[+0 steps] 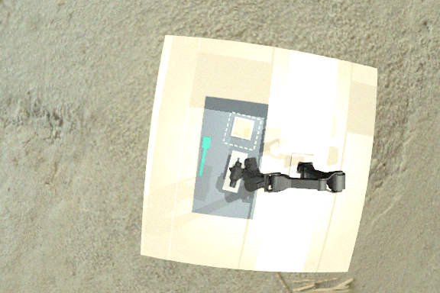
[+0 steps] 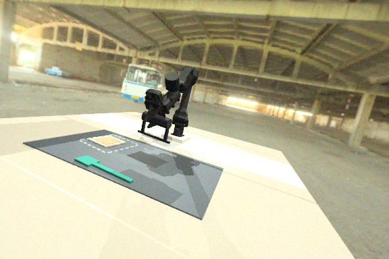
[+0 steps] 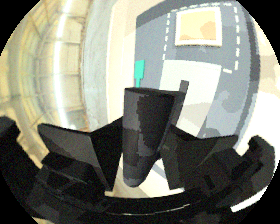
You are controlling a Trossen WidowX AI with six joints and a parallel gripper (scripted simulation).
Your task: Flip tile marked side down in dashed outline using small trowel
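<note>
Right now the green trowel is 150 mm ahead of my gripper tip, 40 mm to the right of it and 130 mm below it. The rest, counted from my gripper tip: cream tile: 30 mm behind, 200 mm to the right, 130 mm below; grey mat: 10 mm ahead, 20 mm to the right, 150 mm below.
</note>
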